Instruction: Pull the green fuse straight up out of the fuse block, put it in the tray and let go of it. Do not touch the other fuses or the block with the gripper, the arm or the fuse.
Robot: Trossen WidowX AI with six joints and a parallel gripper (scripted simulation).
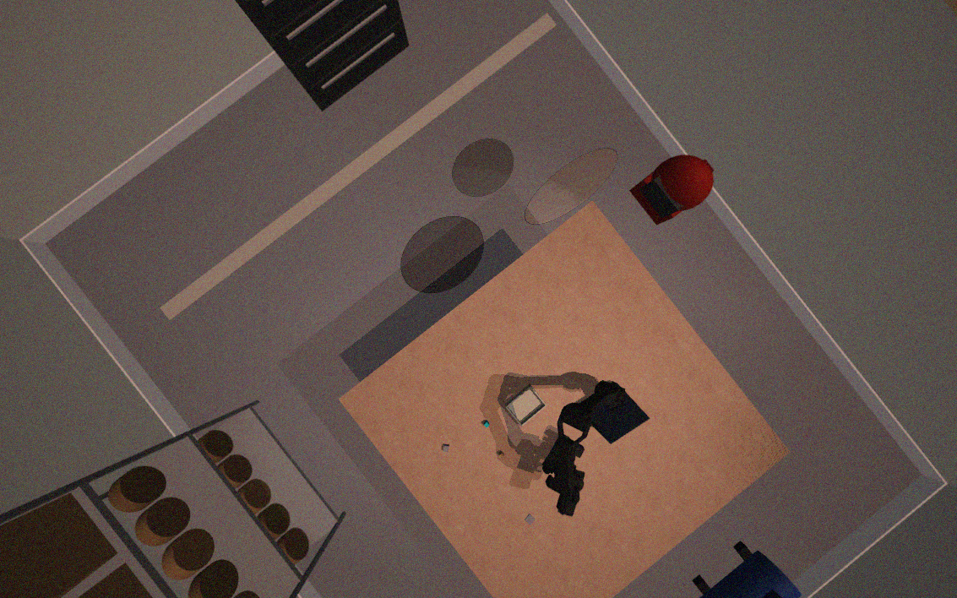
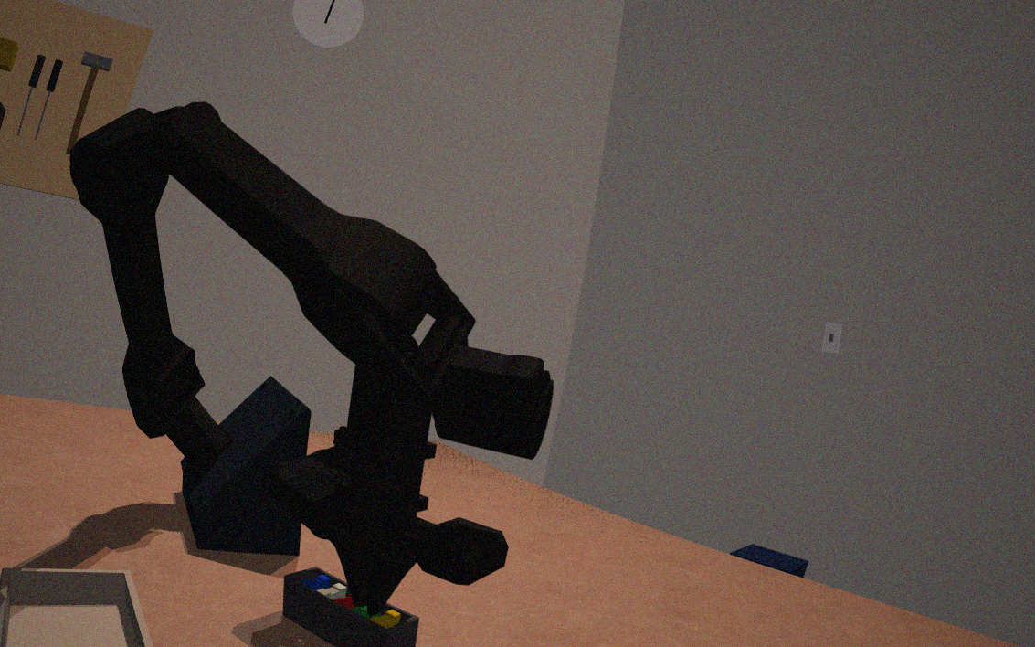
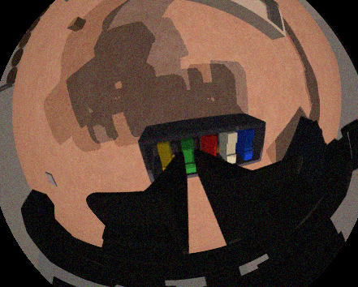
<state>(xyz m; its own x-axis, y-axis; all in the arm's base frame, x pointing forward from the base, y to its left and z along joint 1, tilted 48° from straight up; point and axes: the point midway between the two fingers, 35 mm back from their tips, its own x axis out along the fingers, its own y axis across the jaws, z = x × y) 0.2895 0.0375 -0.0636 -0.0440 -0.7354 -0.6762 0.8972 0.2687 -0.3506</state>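
The yellow fuse lies 2 cm ahead of my gripper tip, 1 cm to the left of it and 1 cm below it. Also, from my gripper tip: green fuse (1 cm below); tray (23 cm to the right, 3 cm below); red fuse (2 cm behind, 1 cm to the right, 1 cm below).
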